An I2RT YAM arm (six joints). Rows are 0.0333 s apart.
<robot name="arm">
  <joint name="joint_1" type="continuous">
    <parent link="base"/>
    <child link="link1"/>
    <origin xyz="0 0 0.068"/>
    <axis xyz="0 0 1"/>
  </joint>
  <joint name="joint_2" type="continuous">
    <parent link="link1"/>
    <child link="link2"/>
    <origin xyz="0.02 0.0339 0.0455"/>
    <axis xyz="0 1 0"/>
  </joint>
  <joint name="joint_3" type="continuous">
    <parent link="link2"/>
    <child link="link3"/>
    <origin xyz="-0.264 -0.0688 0"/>
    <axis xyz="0 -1 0"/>
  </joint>
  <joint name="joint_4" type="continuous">
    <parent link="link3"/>
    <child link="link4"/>
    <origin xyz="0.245 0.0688 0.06"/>
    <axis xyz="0 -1 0"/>
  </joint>
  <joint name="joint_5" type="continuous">
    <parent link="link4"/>
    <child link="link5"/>
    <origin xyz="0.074 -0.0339 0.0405"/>
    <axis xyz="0 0 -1"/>
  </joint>
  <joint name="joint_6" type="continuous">
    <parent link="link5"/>
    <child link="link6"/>
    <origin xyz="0.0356 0 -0.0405"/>
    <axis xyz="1 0 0"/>
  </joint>
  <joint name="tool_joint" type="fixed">
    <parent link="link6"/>
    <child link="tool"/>
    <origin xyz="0 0 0" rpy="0 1.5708 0"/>
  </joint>
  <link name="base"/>
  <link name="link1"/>
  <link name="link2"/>
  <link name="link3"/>
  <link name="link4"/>
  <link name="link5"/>
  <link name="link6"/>
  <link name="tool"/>
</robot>
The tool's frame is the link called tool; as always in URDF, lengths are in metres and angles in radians. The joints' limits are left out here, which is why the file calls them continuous.
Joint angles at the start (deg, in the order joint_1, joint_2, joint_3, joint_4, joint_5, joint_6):
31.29, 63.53, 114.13, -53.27, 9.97, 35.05
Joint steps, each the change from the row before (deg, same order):
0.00, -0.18, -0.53, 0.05, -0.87, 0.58
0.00, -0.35, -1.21, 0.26, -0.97, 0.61
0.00, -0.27, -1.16, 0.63, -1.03, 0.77
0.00, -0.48, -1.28, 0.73, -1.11, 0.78
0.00, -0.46, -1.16, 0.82, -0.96, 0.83
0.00, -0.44, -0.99, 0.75, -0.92, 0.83
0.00, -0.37, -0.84, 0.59, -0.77, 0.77
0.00, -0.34, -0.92, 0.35, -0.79, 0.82
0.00, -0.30, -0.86, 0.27, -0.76, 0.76
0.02, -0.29, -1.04, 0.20, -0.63, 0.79
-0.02, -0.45, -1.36, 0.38, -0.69, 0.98
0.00, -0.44, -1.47, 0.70, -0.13, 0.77
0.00, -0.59, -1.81, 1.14, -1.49, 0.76
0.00, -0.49, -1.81, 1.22, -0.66, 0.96
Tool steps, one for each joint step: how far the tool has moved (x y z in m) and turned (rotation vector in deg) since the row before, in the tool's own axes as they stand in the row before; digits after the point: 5 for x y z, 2 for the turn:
0.00167, -0.00037, 0.00068, -0.54, 0.74, 0.53
0.00335, -0.00126, 0.00204, -0.44, 1.05, 0.52
0.00277, -0.00080, 0.00249, -0.67, 0.82, 0.74
0.00270, -0.00096, 0.00130, -0.84, 0.73, 0.77
0.00216, -0.00079, 0.00098, -0.83, 0.50, 0.84
0.00175, -0.00061, 0.00046, -0.84, 0.42, 0.85
0.00156, -0.00063, 0.00041, -0.67, 0.40, 0.78
0.00222, -0.00116, 0.00095, -0.45, 0.69, 0.81
0.00219, -0.00122, 0.00103, -0.38, 0.72, 0.75
0.00282, -0.00185, 0.00180, -0.11, 0.84, 0.77
0.00329, -0.00245, 0.00182, -0.13, 0.84, 0.97
0.00295, -0.00267, 0.00234, 0.14, 0.33, 0.77
0.00380, -0.00240, 0.00249, -1.00, 1.11, 0.76
0.00342, -0.00295, 0.00320, -0.39, 0.54, 0.96

